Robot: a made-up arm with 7 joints.
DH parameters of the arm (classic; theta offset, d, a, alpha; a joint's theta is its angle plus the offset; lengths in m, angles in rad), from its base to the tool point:
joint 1: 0 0.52 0 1.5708
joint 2: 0 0.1 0 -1.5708
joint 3: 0 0.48 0.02 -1.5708
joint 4: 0 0.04 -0.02 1.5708
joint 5: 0 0.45 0 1.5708
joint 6: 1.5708 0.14 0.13 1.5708
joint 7: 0 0.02 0 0
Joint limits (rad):
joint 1: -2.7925..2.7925
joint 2: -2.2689..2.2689
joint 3: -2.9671..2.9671
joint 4: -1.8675..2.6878
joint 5: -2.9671..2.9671
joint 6: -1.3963..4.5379
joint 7: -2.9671..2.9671
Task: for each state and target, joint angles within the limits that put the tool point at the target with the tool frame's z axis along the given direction. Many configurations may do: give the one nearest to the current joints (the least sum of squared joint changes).
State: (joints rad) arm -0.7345 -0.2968 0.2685 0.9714 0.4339 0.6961 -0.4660
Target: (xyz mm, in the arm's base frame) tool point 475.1 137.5 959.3 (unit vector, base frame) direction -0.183 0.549 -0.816
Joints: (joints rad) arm -0.3544 0.1355 0.8067 1.5952 0.7087 0.0199 -0.4660
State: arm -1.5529 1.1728 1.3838 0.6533 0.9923 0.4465 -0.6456
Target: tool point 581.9 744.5 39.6 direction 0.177 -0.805 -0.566
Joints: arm -2.2359 2.0397 1.3565 -0.0914 1.0956 -0.2561 -0.6456
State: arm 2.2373 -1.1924 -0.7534 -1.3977 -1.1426 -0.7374 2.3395
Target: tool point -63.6 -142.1 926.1 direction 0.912 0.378 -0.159
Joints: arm 1.8288 -0.9159 -0.5120 -1.8675 -1.8119 -0.6860 2.3395
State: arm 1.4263 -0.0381 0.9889 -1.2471 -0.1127 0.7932 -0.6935
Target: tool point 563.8 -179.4 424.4 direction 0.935 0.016 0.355
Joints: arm 1.9084 0.7696 0.8064 -1.8447 -0.8097 0.4877 -0.6935
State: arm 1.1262 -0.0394 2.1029 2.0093 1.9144 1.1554 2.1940
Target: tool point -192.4 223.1 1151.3 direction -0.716 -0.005 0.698
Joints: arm 0.6225 -0.5686 2.4880 1.2747 1.5055 1.3692 2.1940
